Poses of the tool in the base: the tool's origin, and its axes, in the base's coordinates. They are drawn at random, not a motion.
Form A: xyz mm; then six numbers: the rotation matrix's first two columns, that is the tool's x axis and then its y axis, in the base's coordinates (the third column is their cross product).
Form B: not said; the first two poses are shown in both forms.
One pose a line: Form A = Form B
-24, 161, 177, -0.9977, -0.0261, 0.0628, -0.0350, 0.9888, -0.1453 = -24, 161, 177, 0.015, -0.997, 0.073, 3.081
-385, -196, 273, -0.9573, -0.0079, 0.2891, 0.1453, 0.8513, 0.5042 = -385, -196, 273, -0.036, -0.961, -0.273, 2.857
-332, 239, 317, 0.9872, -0.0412, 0.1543, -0.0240, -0.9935, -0.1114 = -332, 239, 317, -0.997, 0.016, -0.079, 3.032
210, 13, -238, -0.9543, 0.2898, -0.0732, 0.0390, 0.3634, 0.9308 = 210, 13, -238, 0.101, 0.823, 0.559, 2.915
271, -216, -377, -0.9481, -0.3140, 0.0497, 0.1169, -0.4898, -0.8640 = 271, -216, -377, -0.102, 0.493, -0.864, 2.890
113, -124, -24, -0.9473, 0.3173, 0.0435, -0.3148, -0.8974, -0.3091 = 113, -124, -24, -0.004, -0.160, 0.987, 2.816
